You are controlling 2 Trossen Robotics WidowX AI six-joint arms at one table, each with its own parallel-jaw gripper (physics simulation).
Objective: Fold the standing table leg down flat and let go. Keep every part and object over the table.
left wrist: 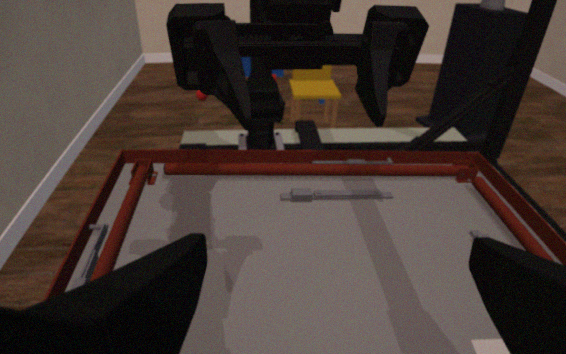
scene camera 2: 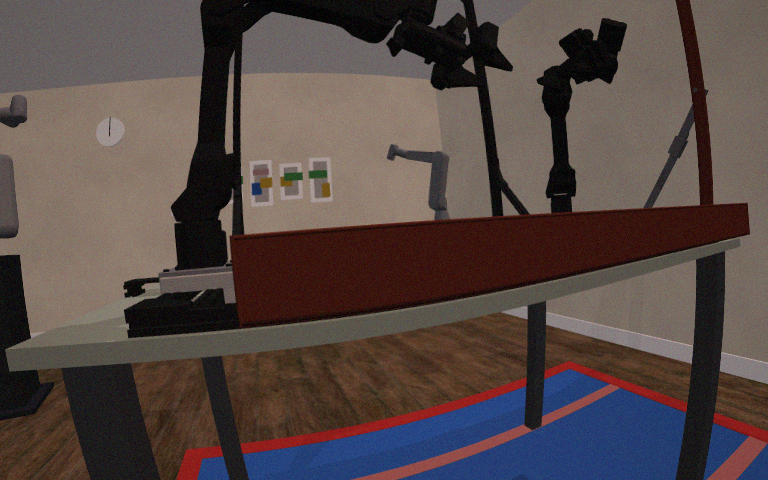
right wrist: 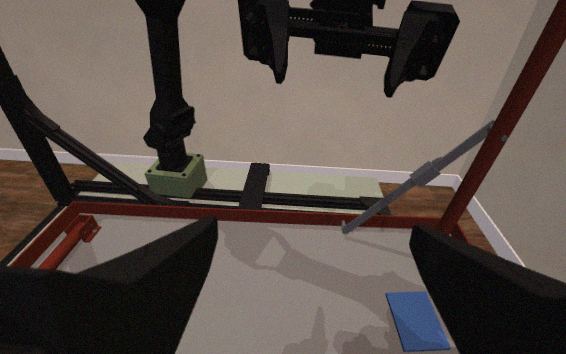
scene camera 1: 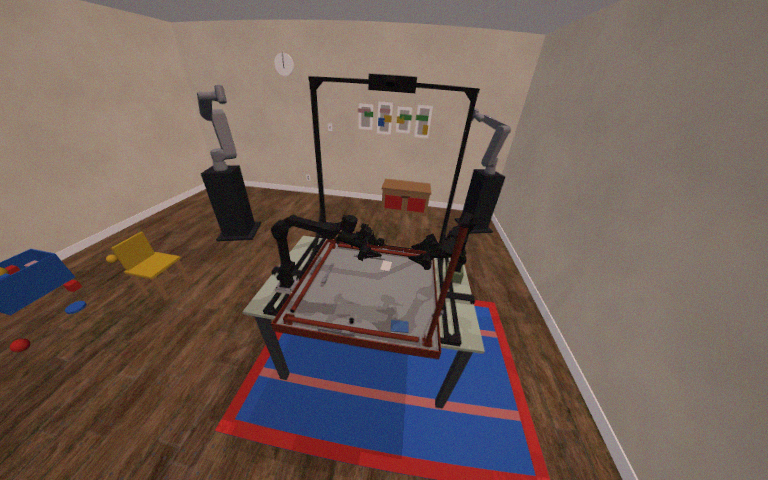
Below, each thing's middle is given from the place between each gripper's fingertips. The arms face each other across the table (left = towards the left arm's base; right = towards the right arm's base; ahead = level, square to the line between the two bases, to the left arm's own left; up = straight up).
Labels:
Now: the grey hinged brace (right wrist: pixel 407 185) 200 mm ahead of my left hand, 100 mm to the left of it and 200 mm below it. Round my left hand: blue card (right wrist: pixel 413 314) (150 mm ahead, 50 mm to the right, 320 mm below).
The blue card is 210 mm ahead of my right hand, 70 mm to the left of it and 300 mm below it. Round my right hand: grey hinged brace 250 mm ahead, 210 mm to the left, 180 mm below.

